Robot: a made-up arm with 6 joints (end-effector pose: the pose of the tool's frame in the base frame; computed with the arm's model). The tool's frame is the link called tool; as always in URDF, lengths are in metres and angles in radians. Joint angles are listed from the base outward.
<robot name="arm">
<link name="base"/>
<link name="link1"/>
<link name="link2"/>
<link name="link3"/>
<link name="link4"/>
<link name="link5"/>
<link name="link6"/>
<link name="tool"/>
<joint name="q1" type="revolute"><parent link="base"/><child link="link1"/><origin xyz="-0.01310 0.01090 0.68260" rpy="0.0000 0.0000 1.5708"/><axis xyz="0 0 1"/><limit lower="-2.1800" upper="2.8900"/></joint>
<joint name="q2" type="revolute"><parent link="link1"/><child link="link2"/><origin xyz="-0.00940 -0.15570 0.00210" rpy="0.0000 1.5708 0.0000"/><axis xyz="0 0 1"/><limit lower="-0.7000" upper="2.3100"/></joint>
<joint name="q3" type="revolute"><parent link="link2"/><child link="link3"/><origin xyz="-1.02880 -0.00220 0.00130" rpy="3.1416 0.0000 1.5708"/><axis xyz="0 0 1"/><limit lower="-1.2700" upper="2.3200"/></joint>
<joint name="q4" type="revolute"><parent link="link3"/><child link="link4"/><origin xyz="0.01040 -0.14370 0.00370" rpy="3.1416 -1.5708 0.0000"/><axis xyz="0 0 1"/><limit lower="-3.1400" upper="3.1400"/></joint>
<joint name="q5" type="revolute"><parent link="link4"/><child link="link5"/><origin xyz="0.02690 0.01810 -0.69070" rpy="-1.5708 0.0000 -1.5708"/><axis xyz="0 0 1"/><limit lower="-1.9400" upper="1.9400"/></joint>
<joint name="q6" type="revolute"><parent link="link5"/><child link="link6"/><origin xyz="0.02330 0.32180 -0.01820" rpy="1.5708 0.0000 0.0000"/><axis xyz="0 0 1"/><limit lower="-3.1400" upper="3.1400"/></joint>
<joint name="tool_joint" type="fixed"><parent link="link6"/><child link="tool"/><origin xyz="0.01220 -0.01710 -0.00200" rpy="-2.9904 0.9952 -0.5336"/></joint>
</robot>
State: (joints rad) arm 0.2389 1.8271 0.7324 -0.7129 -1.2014 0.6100
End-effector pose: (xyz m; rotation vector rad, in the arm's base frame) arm 1.3260 0.5251 -0.2895 0.5912 2.8577 0.2543
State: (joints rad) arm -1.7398 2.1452 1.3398 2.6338 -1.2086 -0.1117
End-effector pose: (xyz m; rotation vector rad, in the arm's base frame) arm -0.4837 -1.7697 -0.1510 0.8752 -2.0330 1.9103
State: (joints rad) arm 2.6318 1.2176 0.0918 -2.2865 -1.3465 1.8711
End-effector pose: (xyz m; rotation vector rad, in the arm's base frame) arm -1.6327 0.6466 0.5311 0.8121 -1.7171 -1.6624
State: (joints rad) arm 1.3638 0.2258 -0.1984 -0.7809 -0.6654 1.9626
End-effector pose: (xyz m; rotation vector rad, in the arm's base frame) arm 0.1219 1.2203 1.2895 -1.4239 0.6970 1.5965
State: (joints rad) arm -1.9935 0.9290 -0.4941 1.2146 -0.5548 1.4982
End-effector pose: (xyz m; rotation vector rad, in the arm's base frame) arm -0.6885 -1.0167 0.3894 0.0777 2.5748 0.2453
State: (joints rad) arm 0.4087 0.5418 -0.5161 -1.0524 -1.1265 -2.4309
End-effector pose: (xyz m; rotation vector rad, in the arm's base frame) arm 0.8947 0.6446 0.8510 -1.5526 -0.0718 1.7670
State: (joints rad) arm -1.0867 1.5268 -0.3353 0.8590 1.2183 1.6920
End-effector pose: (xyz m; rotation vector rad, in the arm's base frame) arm 0.7718 -1.0372 -0.1700 -0.7508 1.0590 -0.1981
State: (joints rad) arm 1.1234 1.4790 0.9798 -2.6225 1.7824 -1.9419
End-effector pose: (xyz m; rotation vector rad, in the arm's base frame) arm 0.8581 1.4219 0.3513 -2.3693 1.8098 0.0549
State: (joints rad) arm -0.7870 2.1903 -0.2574 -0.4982 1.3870 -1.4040
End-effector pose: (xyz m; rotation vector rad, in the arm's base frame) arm 0.3626 -0.6017 -0.7316 2.2161 -0.3035 -1.3177
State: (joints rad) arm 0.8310 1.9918 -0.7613 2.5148 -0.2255 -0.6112
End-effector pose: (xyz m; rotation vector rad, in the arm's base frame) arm 0.2065 0.1521 -0.2972 1.9126 -1.6246 -1.1321
